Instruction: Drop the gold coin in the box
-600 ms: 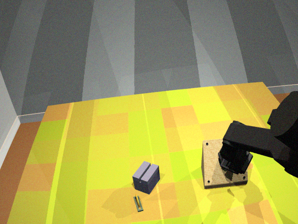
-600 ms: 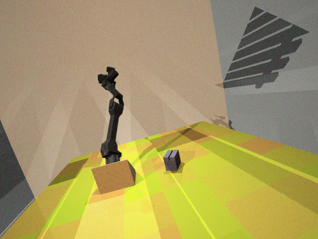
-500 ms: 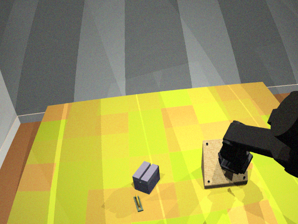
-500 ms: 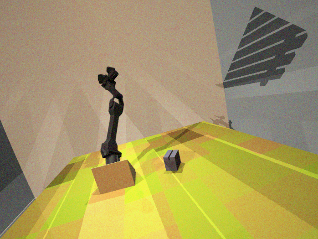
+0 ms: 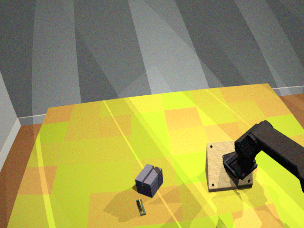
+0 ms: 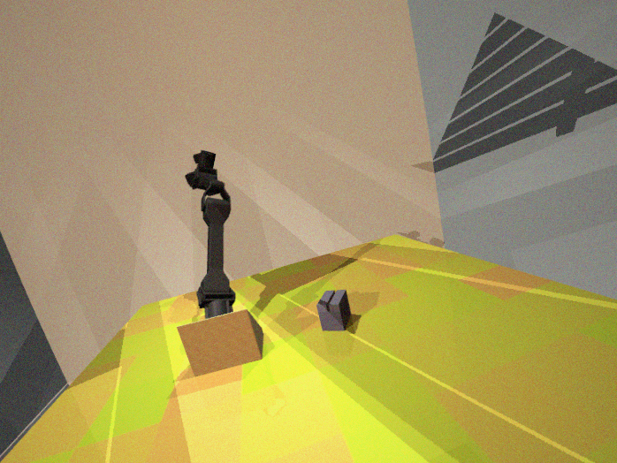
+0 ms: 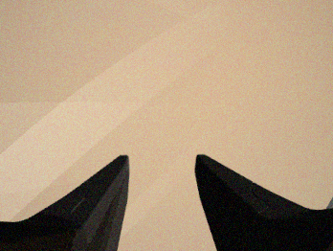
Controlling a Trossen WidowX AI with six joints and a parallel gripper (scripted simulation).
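Right now my gripper tip is 29 cm short of the gold coin, 62 cm to the left of it and 50 cm above it.
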